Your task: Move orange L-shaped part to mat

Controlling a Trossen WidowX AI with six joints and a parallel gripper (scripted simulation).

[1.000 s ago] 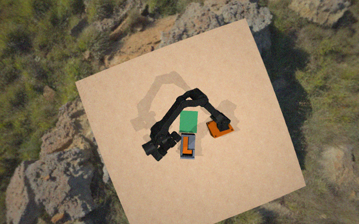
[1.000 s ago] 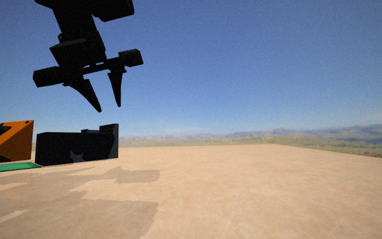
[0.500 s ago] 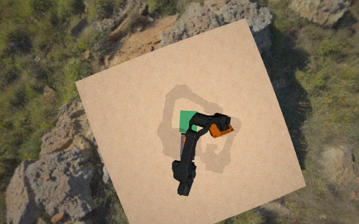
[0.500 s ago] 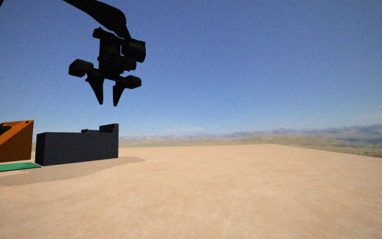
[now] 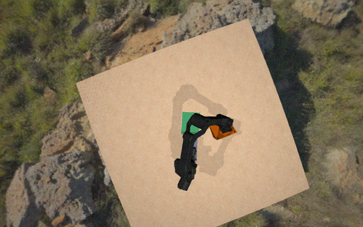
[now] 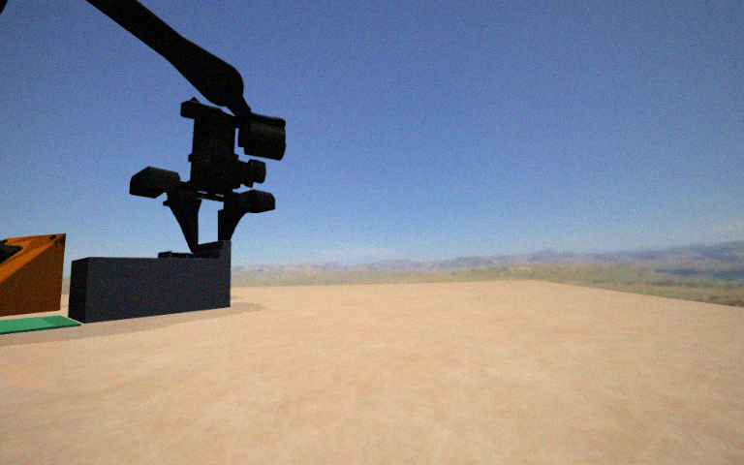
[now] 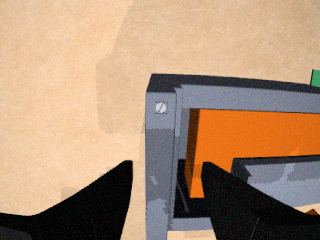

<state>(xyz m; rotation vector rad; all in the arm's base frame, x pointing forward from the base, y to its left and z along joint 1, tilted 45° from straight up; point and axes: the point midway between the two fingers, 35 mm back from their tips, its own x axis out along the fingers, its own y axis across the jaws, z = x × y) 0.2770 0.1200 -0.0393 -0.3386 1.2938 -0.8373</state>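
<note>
Right now the orange L-shaped part is 2 cm behind my gripper tip, 5 cm to the right of it and 3 cm below it. From my gripper tip the other things lie so: green mat 8 cm behind, 20 cm to the right, 9 cm below.
</note>
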